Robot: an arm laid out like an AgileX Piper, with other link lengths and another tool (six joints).
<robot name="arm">
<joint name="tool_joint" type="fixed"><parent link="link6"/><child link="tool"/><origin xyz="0.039 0.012 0.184" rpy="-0.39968 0 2.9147"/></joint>
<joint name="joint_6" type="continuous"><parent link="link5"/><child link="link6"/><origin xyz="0 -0.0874 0" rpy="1.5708 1.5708 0"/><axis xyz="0 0 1"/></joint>
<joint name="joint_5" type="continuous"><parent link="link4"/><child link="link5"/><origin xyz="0 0 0" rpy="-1.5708 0 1.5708"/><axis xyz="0 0 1"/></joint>
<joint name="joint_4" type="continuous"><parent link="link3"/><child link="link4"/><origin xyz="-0.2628 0.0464 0" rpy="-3.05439 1.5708 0"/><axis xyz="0 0 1"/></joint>
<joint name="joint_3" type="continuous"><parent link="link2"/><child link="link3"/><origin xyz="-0.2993 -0.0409 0" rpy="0 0 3.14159"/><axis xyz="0 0 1"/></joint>
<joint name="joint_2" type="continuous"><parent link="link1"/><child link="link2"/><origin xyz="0 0 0" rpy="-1.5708 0 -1.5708"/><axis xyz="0 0 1"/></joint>
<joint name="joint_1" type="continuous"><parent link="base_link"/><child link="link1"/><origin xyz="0 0 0.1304" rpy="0 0 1.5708"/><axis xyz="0 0 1"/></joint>
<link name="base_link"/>
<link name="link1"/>
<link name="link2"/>
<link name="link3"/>
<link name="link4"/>
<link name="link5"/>
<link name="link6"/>
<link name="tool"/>
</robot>
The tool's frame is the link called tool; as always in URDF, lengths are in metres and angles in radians. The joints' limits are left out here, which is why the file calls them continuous.
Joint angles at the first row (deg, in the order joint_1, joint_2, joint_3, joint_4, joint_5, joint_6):
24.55 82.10 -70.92 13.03 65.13 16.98
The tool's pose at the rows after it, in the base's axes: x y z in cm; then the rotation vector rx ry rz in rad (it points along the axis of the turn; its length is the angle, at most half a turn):
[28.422 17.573 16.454 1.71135 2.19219 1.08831]
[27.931 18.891 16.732 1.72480 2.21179 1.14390]
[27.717 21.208 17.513 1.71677 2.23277 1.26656]
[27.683 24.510 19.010 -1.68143 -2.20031 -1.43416]
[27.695 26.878 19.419 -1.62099 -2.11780 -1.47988]
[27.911 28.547 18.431 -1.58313 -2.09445 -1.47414]
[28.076 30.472 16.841 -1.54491 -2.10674 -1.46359]
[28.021 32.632 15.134 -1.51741 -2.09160 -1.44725]
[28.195 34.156 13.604 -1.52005 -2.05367 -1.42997]
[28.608 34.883 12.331 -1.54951 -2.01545 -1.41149]
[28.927 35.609 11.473 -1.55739 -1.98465 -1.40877]
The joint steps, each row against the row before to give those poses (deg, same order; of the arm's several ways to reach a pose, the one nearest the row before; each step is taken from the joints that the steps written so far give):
0.00 -0.13 0.00 3.97 0.22 -1.85
0.09 0.00 0.00 3.19 0.00 -1.45
0.00 0.00 0.00 5.60 -1.08 -3.62
0.00 0.14 0.00 8.30 -1.99 -5.01
0.00 1.65 -0.07 6.31 -0.88 -3.97
0.99 2.77 -0.01 2.95 -1.31 -2.68
2.60 3.11 0.00 1.21 -2.77 -1.78
2.23 3.56 0.01 2.67 -2.44 -2.18
0.82 3.28 0.00 3.31 -1.57 -2.14
-0.03 2.52 -0.01 2.38 -1.04 -1.02
0.00 1.95 0.00 2.51 -0.76 -1.80

